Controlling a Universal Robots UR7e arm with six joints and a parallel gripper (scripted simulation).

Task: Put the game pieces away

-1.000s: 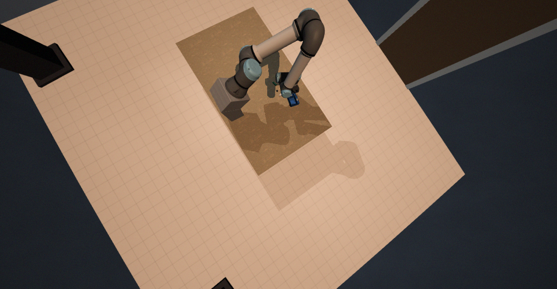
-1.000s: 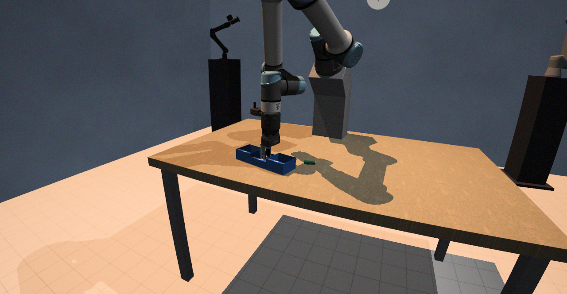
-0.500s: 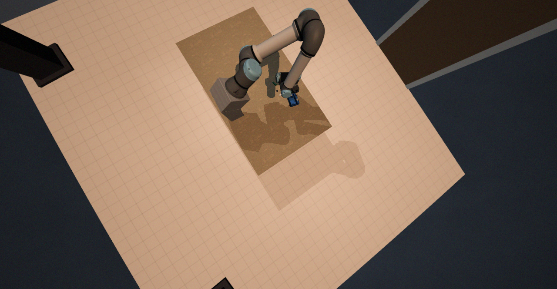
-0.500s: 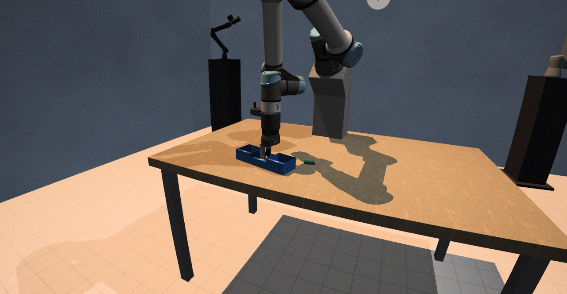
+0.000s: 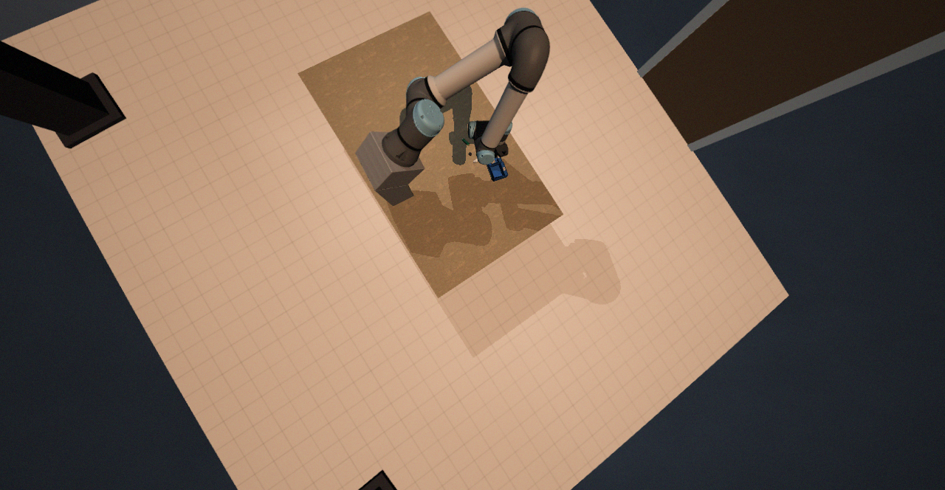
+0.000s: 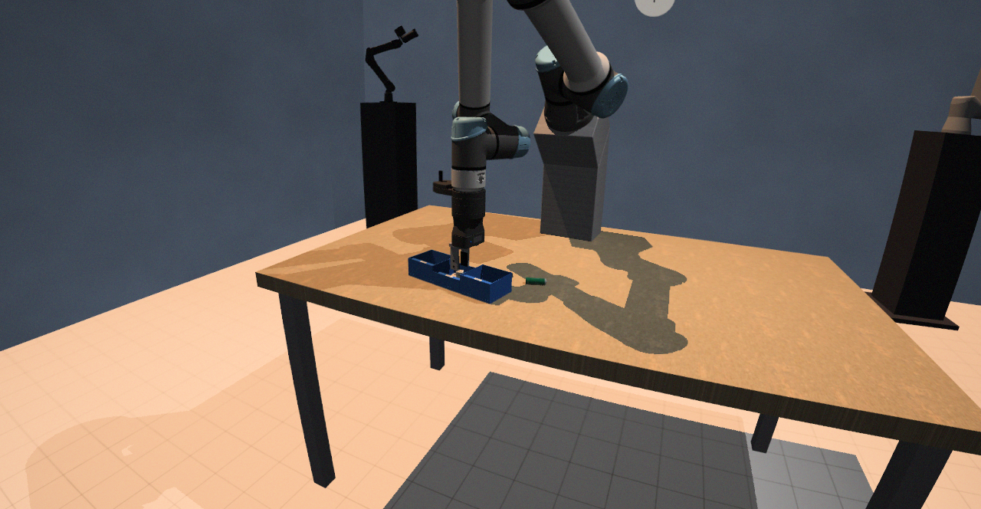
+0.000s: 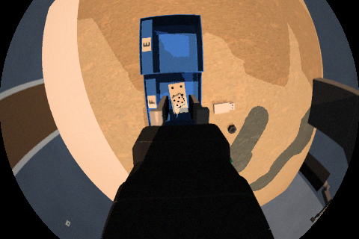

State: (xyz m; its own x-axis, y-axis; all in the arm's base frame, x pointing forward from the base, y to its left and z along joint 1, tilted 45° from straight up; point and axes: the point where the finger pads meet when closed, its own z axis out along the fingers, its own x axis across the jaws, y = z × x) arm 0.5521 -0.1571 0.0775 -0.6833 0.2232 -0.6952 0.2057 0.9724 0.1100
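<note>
Right now the pale cube is 30 mm below my hand. The rest, counted from my hand: pale domino-like tile: 40 mm below; then blue bin: 30 mm below, 10 mm ahead; then pale flat block: 80 mm behind, 50 mm to the left, 50 mm below.
</note>
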